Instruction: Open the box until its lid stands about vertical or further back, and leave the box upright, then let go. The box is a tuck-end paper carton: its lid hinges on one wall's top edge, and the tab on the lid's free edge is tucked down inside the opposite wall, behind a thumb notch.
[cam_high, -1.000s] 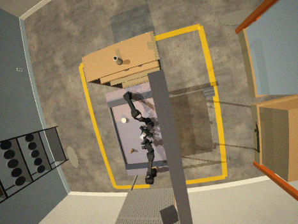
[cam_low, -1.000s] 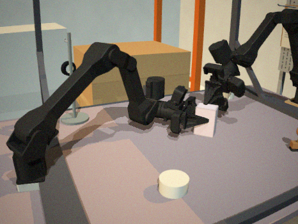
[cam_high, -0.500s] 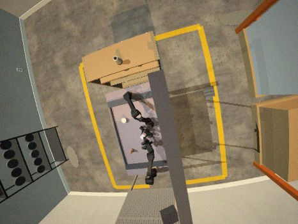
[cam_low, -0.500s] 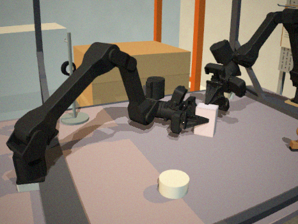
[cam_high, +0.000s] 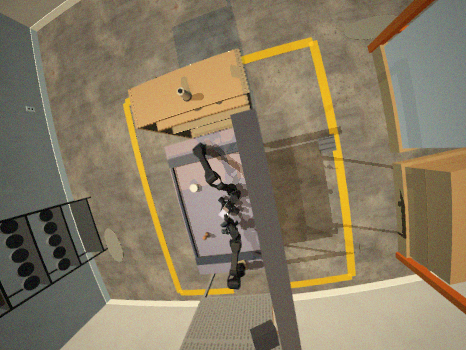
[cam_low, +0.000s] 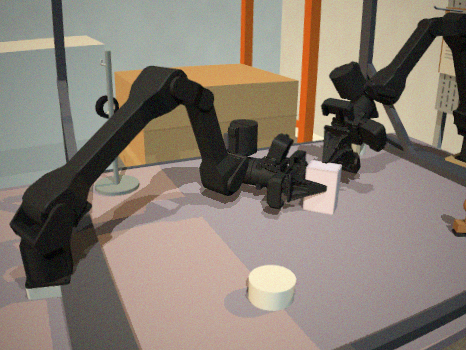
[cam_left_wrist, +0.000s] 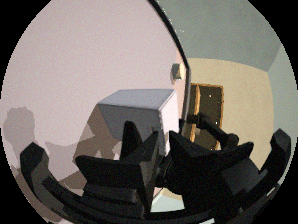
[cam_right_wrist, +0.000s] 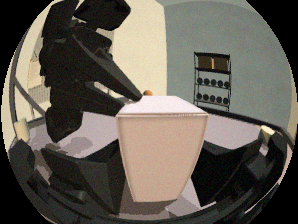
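Now: the box 3 cm ahead of my left hand, 4 cm to the right of it and 5 cm below it. Also, from my left hand: small brown object: 26 cm ahead, 14 cm to the left, 7 cm below; pole stand: 29 cm behind, 38 cm to the right, 4 cm above.
The box lies 2 cm ahead of my right hand and 1 cm to the left of it. Also, from my right hand: small brown object 25 cm ahead, 19 cm to the left, 2 cm below; then pole stand 29 cm behind, 33 cm to the right, 8 cm above.
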